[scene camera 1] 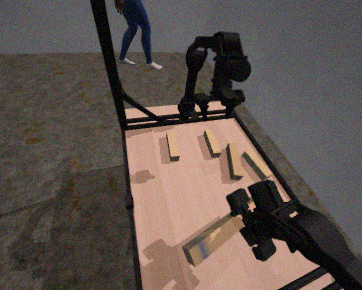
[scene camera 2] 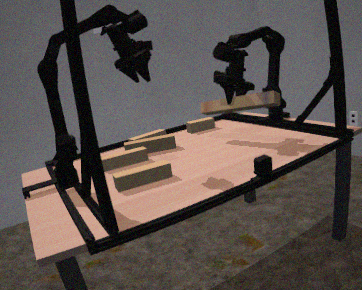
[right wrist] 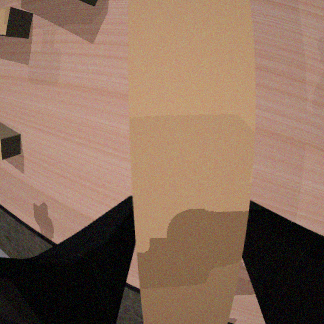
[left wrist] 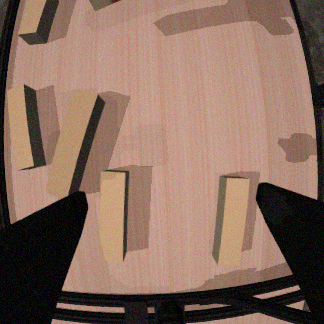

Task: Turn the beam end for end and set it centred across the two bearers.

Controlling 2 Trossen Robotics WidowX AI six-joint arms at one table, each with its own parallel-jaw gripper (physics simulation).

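Places are measured from the left arm's base along level axes (x left, y back, z up), in millimetres.
Pixels of known places: left gripper, fingertip midpoint: (scene camera 1: pixel 215 120) (scene camera 2: pixel 143 81) (left wrist: pixel 172 196); right gripper, fingertip midpoint: (scene camera 1: pixel 234 220) (scene camera 2: pixel 233 105) (right wrist: pixel 184 203); left arm's base, origin of the base link: (scene camera 1: pixel 183 117) (scene camera 2: pixel 68 185) (left wrist: pixel 169 311); right arm's base, origin of the base link: (scene camera 2: pixel 276 121).
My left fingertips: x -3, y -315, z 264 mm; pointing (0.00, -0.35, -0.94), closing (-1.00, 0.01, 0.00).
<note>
For each thing: its top centre in the pictures, then the offset to it from my left fingertips.
- longer wooden block, middle of its top: (left wrist: pixel 68 143) (scene camera 2: pixel 148 139) (scene camera 1: pixel 235 158) dx +166, dy -55, dz -233 mm
- slanted block, middle of its top: (left wrist: pixel 18 125) (scene camera 2: pixel 147 134) (scene camera 1: pixel 258 161) dx +282, dy -99, dz -239 mm
- further block, middle of its top: (left wrist: pixel 33 9) (scene camera 2: pixel 200 120) dx +270, dy -367, dz -236 mm
A long wooden beam (scene camera 1: pixel 215 239) (scene camera 2: pixel 252 103) (right wrist: pixel 192 125) is held level above the table, a blue band near its lower-left end in scene camera 1. My right gripper (scene camera 1: pixel 248 226) (scene camera 2: pixel 230 100) (right wrist: pixel 184 203) is shut on it; its fingers hide part of the beam. Two short parallel wooden blocks, probably the bearers, lie apart on the table: one block (scene camera 1: pixel 172 145) (scene camera 2: pixel 142 176) (left wrist: pixel 235 220) and another block (scene camera 1: pixel 212 143) (scene camera 2: pixel 125 158) (left wrist: pixel 113 215). My left gripper (scene camera 1: pixel 216 117) (scene camera 2: pixel 143 80) (left wrist: pixel 172 196) is open and empty, high above the table.
Beside the blocks lie a longer wooden block (scene camera 1: pixel 234 161) (scene camera 2: pixel 151 144) (left wrist: pixel 76 142) and a slanted block (scene camera 1: pixel 256 164) (left wrist: pixel 22 127). A further block (scene camera 2: pixel 201 125) (left wrist: pixel 37 20) lies near the far edge. A black frame (scene camera 2: pixel 180 215) borders the table, with an upright post (scene camera 1: pixel 107 55) in scene camera 1.
</note>
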